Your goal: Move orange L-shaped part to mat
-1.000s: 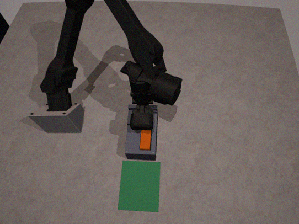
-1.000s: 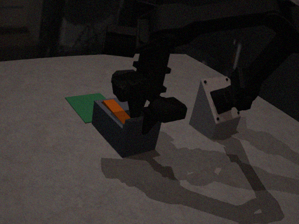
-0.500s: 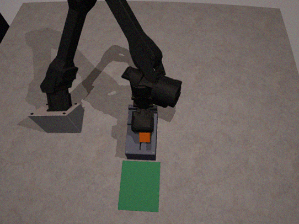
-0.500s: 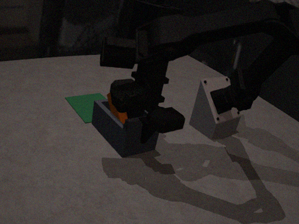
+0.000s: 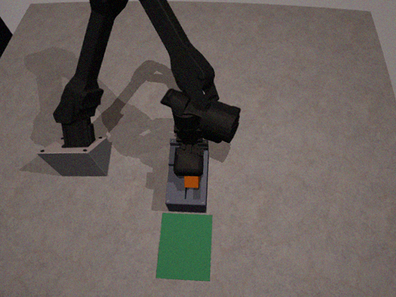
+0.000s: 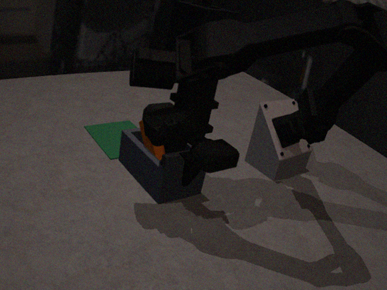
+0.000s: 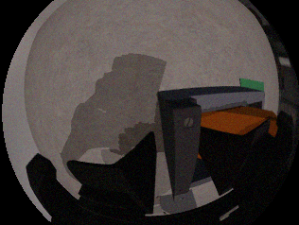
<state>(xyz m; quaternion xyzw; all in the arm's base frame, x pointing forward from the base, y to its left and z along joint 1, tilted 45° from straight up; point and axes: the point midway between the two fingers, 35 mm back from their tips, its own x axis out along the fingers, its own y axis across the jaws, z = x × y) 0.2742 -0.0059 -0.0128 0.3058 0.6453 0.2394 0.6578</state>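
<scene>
The orange L-shaped part lies 50 mm to the right of my gripper tip, 10 mm behind it and 10 mm above it. The rest, counted from my gripper tip: green mat 220 mm to the right, 50 mm below, 30 mm behind.
</scene>
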